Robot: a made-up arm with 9 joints.
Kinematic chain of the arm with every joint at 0, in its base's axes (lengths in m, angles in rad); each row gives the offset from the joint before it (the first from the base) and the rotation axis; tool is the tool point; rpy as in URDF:
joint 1: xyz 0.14 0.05 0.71 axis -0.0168 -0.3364 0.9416
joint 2: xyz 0.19 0.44 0 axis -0.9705 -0.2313 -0.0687
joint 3: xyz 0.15 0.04 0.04 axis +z
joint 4: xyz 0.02 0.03 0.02 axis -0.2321 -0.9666 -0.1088
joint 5: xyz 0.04 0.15 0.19 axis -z
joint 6: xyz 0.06 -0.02 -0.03 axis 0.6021 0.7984 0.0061
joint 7: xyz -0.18 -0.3 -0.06 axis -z
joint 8: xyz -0.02 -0.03 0 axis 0.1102 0.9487 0.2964
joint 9: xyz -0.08 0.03 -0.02 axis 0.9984 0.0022 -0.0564
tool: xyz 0.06 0 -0.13 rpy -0.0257 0.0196 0.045
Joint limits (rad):
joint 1: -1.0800..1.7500
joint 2: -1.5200..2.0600
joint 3: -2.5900..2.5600
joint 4: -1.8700..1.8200
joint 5: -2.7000..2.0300
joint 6: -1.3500..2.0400
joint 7: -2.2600..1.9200
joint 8: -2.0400..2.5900
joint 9: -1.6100..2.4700
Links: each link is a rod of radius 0.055 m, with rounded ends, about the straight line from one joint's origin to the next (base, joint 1, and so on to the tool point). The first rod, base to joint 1, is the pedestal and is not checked.
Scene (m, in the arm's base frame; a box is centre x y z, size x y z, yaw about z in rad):
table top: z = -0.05
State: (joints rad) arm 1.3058 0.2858 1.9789 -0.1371 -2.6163 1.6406 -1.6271 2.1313 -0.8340
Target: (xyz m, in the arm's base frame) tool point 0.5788 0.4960 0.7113
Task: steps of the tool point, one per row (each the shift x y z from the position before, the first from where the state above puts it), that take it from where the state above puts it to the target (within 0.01 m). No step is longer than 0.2 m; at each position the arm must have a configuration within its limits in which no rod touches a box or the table.
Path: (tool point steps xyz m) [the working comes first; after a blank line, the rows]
Joints at the target: -0.7478 0.0365 2.2160 -0.0554 -2.2445 1.8081 -2.0799 2.1981 -1.0845
Straight joint move there: clear.

1: 0.0506 0.1687 0.0792
2: 0.1072 0.1438 0.0730
3: 0.1527 0.1030 0.0609
4: 0.1824 0.0508 0.0440
5: 0.1928 -0.0078 0.0246
6: 0.1827 -0.0661 0.0046
7: 0.1534 -0.1179 -0.0136

